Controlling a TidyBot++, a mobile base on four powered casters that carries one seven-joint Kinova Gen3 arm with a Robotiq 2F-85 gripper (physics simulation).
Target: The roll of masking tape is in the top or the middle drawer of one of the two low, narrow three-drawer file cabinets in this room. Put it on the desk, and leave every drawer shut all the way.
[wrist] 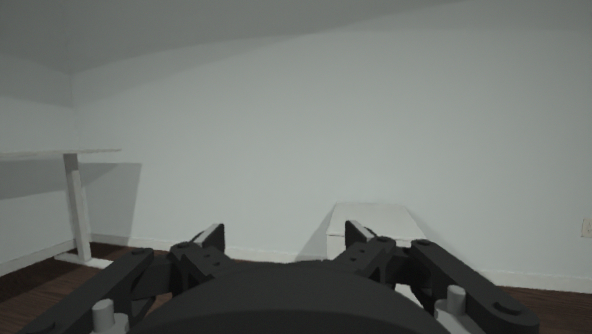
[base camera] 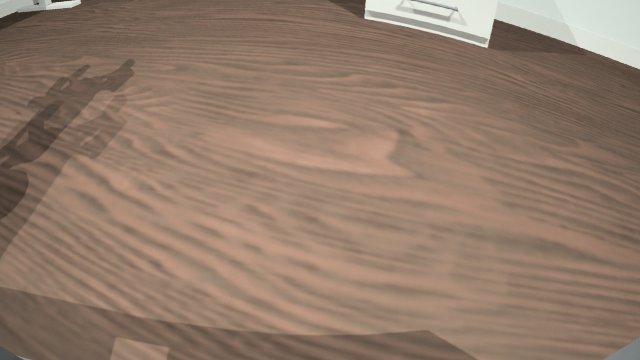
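Note:
A white file cabinet point(base camera: 429, 17) point(wrist: 377, 217) stands against the wall. In the base camera view its lowest drawer with a bar handle shows at the top right. In the wrist view its top shows right of centre, partly behind the right finger. The white desk point(wrist: 75, 151) stands at the left in the wrist view, its top seen edge-on. My gripper point(wrist: 285, 235) is open, with nothing between its fingers, and points toward the wall, away from both. The masking tape and the other cabinet do not show. The cabinet's upper drawer fronts are hidden or out of view.
A desk leg with its foot point(base camera: 50, 5) point(wrist: 77, 215) stands on the wooden floor point(base camera: 320, 200) at the left. The wall point(wrist: 250, 140) runs behind the cabinet and has an outlet point(wrist: 587, 228) at the far right. The arm's shadow lies on the floor at the left.

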